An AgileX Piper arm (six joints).
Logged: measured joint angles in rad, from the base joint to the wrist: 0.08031, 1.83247, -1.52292, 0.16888, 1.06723, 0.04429; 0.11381, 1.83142, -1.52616, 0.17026, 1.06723, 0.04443; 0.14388, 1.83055, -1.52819, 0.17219, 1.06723, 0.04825; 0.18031, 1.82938, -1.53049, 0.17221, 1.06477, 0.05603; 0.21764, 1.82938, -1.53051, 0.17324, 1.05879, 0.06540; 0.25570, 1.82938, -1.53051, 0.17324, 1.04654, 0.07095; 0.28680, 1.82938, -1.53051, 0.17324, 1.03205, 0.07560; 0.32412, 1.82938, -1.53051, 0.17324, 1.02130, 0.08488; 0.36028, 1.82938, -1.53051, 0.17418, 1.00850, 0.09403; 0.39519, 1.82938, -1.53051, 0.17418, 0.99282, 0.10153; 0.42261, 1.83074, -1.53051, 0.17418, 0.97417, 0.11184; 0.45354, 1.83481, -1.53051, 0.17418, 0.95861, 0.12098; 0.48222, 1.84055, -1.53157, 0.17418, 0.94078, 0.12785
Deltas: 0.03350, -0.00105, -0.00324, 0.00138, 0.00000, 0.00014; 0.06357, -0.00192, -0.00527, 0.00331, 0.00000, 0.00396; 0.10000, -0.00309, -0.00757, 0.00333, -0.00246, 0.01174; 0.13733, -0.00309, -0.00759, 0.00436, -0.00844, 0.02111; 0.17539, -0.00309, -0.00759, 0.00436, -0.02069, 0.02666; 0.20649, -0.00309, -0.00759, 0.00436, -0.03518, 0.03131; 0.24381, -0.00309, -0.00759, 0.00436, -0.04593, 0.04059; 0.27997, -0.00309, -0.00759, 0.00530, -0.05873, 0.04974; 0.31488, -0.00309, -0.00759, 0.00530, -0.07441, 0.05724; 0.34230, -0.00173, -0.00759, 0.00530, -0.09306, 0.06755; 0.37323, 0.00234, -0.00759, 0.00530, -0.10862, 0.07669; 0.40191, 0.00808, -0.00865, 0.00530, -0.12645, 0.08356
